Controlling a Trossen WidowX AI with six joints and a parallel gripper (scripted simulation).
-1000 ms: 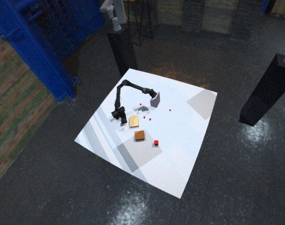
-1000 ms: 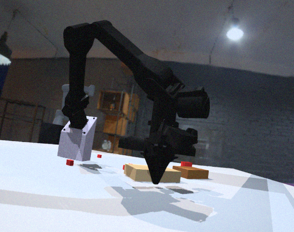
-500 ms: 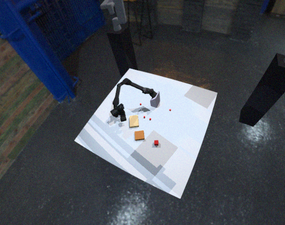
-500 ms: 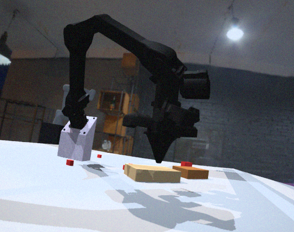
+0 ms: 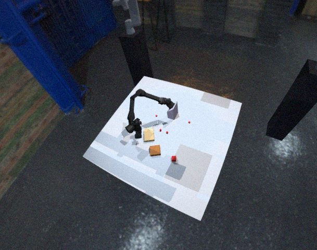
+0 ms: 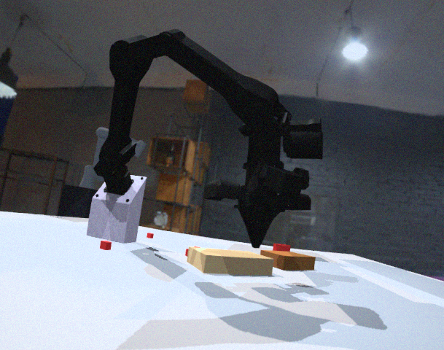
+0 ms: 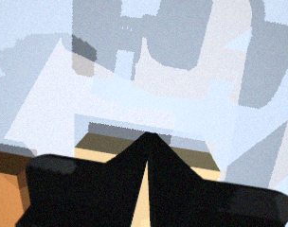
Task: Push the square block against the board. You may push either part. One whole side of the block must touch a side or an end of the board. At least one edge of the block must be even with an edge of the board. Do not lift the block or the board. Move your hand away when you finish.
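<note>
Now: gripper tip 7 cm to the right of the tan board, 5 cm past it and 4 cm above it. Round my gripper tip: orange square block (21 cm to the left, 8 cm ahead, 4 cm below).
</note>
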